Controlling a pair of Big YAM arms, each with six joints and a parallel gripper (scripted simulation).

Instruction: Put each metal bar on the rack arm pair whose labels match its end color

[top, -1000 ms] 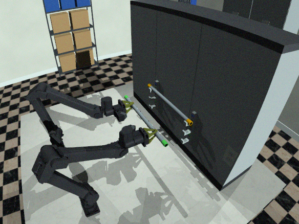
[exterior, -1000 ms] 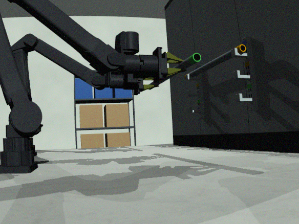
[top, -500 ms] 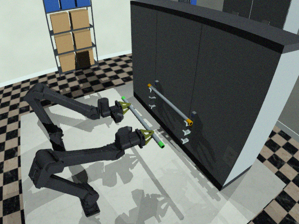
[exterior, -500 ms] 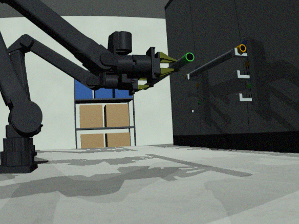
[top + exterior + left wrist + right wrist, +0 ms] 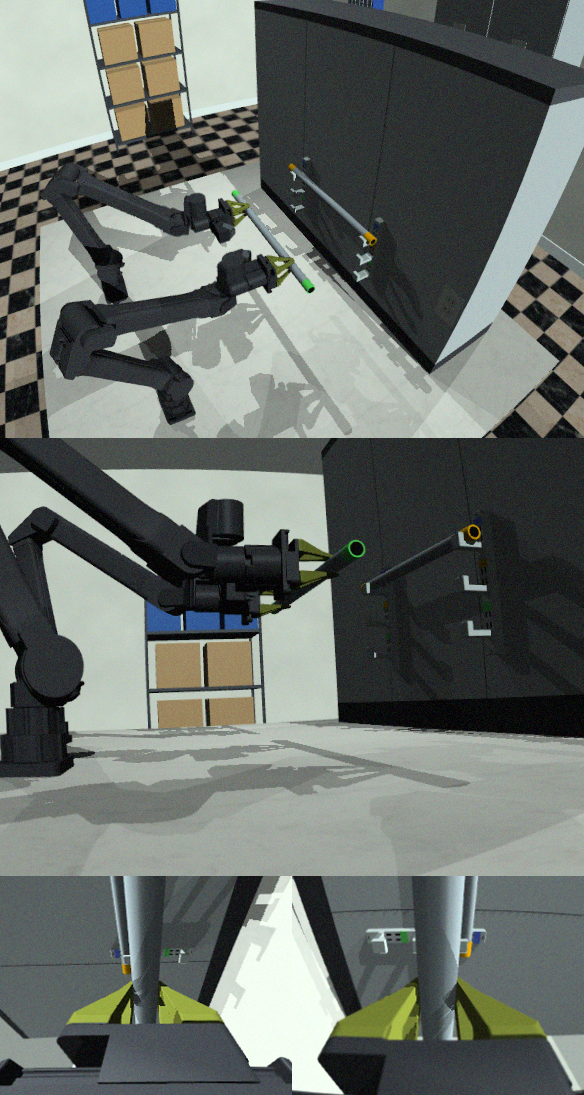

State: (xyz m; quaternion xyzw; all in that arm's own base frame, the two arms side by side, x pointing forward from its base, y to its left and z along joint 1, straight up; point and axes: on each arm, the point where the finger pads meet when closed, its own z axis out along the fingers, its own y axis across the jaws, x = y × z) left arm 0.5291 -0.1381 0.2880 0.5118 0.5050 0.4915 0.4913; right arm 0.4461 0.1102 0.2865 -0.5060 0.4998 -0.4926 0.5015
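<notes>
Now: the green-ended bar 150 mm to the left of my right hand and 20 mm ahead of it. Also, from my right hand: grey cabinet wall 450 mm ahead, 160 mm above, 130 mm to the left; orange-ended bar 250 mm ahead, 120 mm to the left, 50 mm above; wall outlet 400 mm to the right, 220 mm ahead, 10 mm above.
</notes>
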